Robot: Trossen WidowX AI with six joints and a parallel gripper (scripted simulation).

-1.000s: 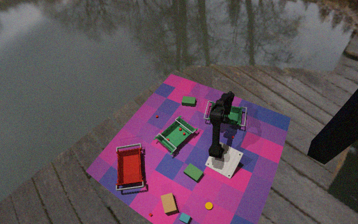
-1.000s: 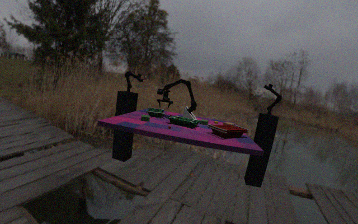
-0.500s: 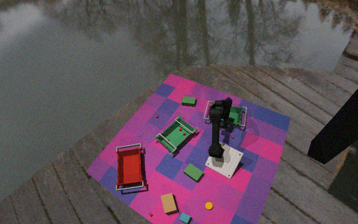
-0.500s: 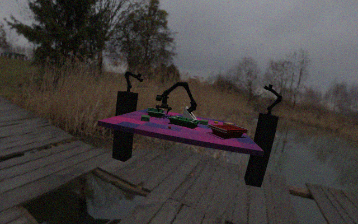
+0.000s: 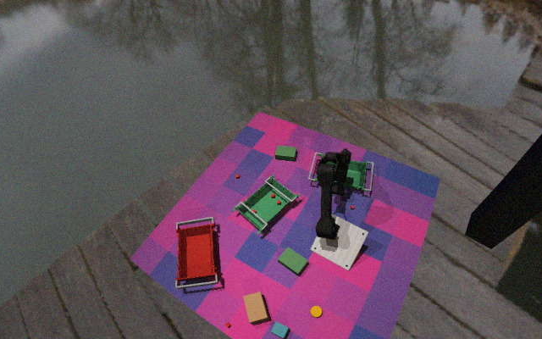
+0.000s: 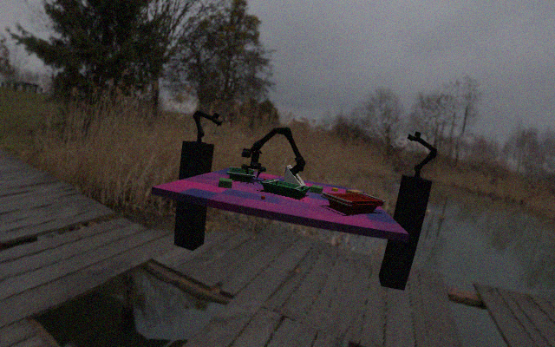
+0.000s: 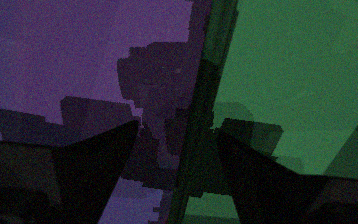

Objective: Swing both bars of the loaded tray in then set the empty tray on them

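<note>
My gripper tip is now 30 mm short of the green tray, 80 mm to the left of it and 30 mm below it. Also, from my gripper tip: yellow disc 260 mm behind, 620 mm to the left; tan block 40 mm behind, 770 mm to the left, 20 mm above; teal block 180 mm behind, 780 mm to the left, 10 mm above.
</note>
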